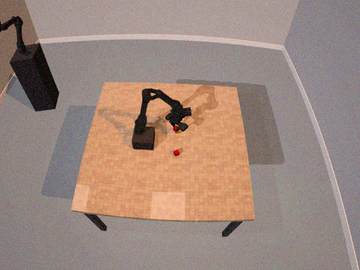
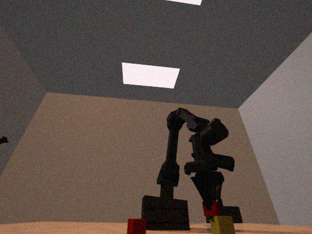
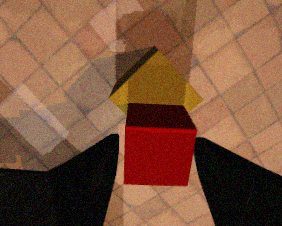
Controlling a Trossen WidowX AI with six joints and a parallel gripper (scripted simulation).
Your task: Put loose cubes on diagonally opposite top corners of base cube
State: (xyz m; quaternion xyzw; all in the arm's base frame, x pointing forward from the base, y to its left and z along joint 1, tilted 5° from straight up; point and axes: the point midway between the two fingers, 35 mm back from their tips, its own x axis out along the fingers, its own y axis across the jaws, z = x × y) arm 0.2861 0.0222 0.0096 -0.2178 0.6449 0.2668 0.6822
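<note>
Right now my gripper tip is right at the red cube. From my gripper tip the other things lie so: yellow base cube 4 cm below, 1 cm to the left, 1 cm ahead.
</note>
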